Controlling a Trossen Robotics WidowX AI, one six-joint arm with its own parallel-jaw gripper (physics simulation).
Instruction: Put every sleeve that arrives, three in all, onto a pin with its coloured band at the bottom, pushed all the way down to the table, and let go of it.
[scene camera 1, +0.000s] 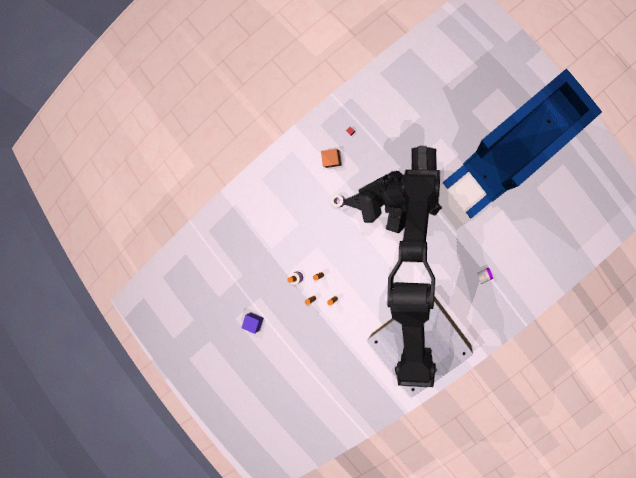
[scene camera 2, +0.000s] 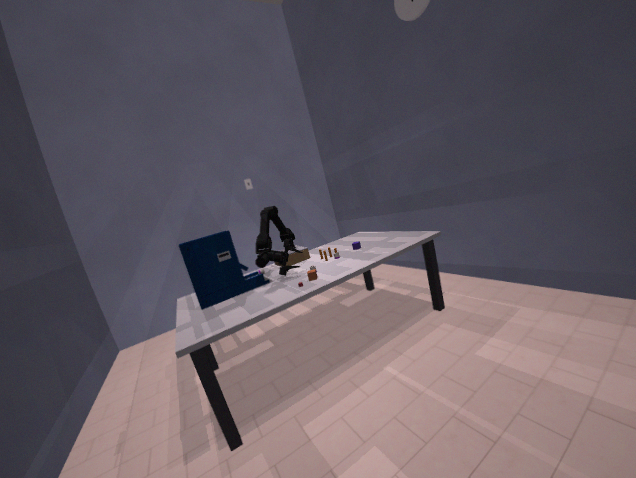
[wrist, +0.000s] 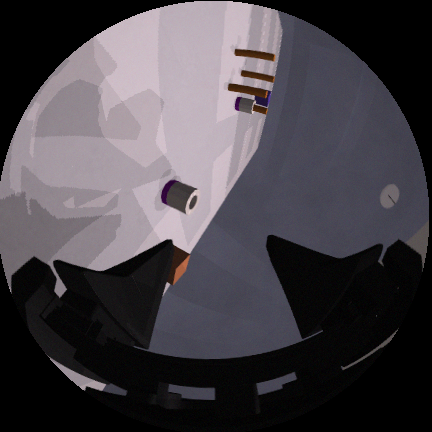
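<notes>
One grey-white sleeve (scene camera 1: 299, 278) (scene camera 2: 336, 255) (wrist: 246, 105) is around an orange pin (scene camera 1: 292, 279), purple band down at the table. Three other pins (scene camera 1: 318, 276) (scene camera 1: 310, 300) (scene camera 1: 332, 300) are bare. A second sleeve (scene camera 1: 333, 199) (scene camera 2: 312, 268) (wrist: 180, 196) stands upright on the table, purple band at the bottom. A third sleeve (scene camera 1: 484, 276) lies on its side right of the arm, its magenta band facing away from the arm. My gripper (scene camera 1: 344, 201) (scene camera 2: 299, 259) (wrist: 220, 243) is open and turned sideways, one finger above the other. Its tips are close to the second sleeve, which is not between them.
A blue chute (scene camera 1: 557, 143) (scene camera 2: 213, 267) with a white pad (scene camera 1: 466, 193) at its mouth stands right of the arm. An orange cube (scene camera 1: 330, 157) (scene camera 2: 312, 274) (wrist: 179, 267) and small red cube (scene camera 1: 350, 131) (scene camera 2: 300, 284) lie beyond the second sleeve. A purple cube (scene camera 1: 251, 322) (scene camera 2: 356, 245) lies past the pins.
</notes>
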